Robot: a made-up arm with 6 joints. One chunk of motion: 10 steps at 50 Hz.
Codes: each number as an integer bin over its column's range. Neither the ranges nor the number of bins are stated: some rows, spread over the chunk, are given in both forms.
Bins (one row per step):
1: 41 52 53 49 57 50
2: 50 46 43 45 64 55
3: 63 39 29 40 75 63
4: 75 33 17 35 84 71
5: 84 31 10 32 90 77
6: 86 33 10 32 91 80
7: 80 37 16 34 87 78
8: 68 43 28 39 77 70
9: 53 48 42 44 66 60
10: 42 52 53 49 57 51
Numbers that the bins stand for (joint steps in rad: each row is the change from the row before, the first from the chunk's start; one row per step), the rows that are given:
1: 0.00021 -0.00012 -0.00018 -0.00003 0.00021 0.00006
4: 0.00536 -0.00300 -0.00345 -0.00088 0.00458 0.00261
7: 0.00612 -0.00239 -0.00355 -0.00094 0.00506 0.00345
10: 0.00036 -0.00012 -0.00018 -0.00003 0.00021 0.00018
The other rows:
2: 0.00158 -0.00103 -0.00109 -0.00027 0.00134 0.00067
3: 0.00355 -0.00209 -0.00236 -0.00058 0.00312 0.00164
5: 0.00673 -0.00330 -0.00409 -0.00106 0.00555 0.00333
6: 0.00703 -0.00300 -0.00409 -0.00106 0.00571 0.00370
8: 0.00430 -0.00148 -0.00245 -0.00064 0.00344 0.00248
9: 0.00203 -0.00073 -0.00118 -0.00033 0.00167 0.00127

